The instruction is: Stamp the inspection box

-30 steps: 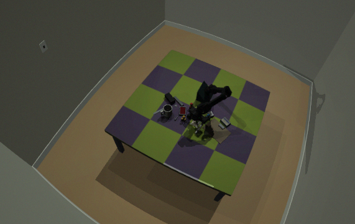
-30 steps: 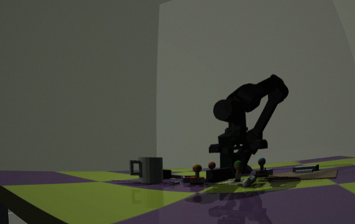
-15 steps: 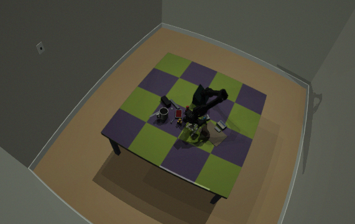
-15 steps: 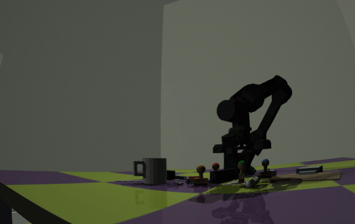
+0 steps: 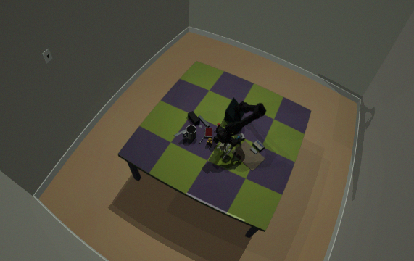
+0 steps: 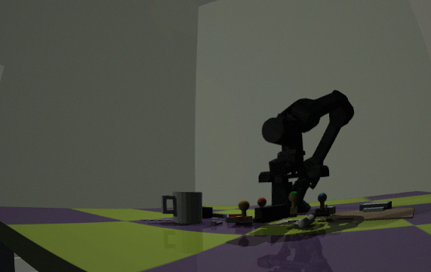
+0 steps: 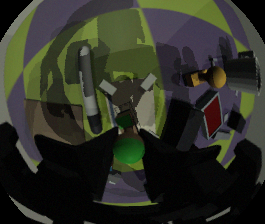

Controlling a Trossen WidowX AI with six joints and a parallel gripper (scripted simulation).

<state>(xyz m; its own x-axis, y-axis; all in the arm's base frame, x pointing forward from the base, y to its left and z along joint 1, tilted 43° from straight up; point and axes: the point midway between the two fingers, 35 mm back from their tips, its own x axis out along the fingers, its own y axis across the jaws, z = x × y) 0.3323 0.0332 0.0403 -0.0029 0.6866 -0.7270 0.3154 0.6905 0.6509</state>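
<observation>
The grey printed sheet is 10 mm ahead of my gripper tip, 10 mm to the right of it and 40 mm below it. Also, from my gripper tip: grey pen: 40 mm ahead, 50 mm to the left, 30 mm below; then blue-knobbed stamp: 80 mm behind, 70 mm to the left, 10 mm below; then green-knobbed stamp: right at my gripper tip.
</observation>
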